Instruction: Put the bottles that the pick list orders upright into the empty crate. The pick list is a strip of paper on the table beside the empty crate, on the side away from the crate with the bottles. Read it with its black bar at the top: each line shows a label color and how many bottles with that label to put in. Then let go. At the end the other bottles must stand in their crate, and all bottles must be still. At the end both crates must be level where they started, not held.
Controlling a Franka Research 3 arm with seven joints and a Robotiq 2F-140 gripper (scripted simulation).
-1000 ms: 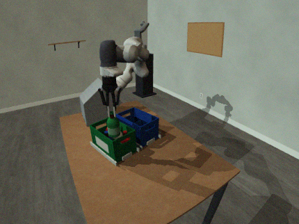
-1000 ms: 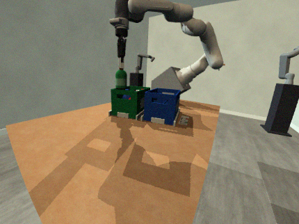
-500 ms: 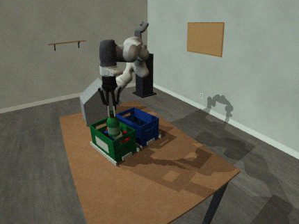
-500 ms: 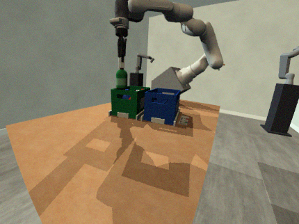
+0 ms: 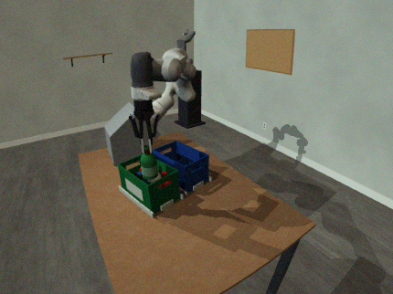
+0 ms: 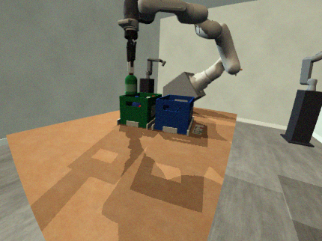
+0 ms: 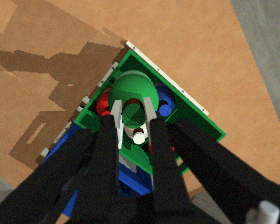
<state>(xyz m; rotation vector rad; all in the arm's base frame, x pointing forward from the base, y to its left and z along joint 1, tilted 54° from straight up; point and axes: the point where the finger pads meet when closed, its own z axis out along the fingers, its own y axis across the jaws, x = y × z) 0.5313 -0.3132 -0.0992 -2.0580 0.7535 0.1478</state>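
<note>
The green bottle lies 8 cm below my hand. From my hand the other things lie so: white bottle 10 cm behind, 7 cm to the left, 26 cm below; green crate 9 cm behind, 3 cm to the left, 26 cm below; blue-capped bottle 8 cm behind, 2 cm to the right, 26 cm below.
</note>
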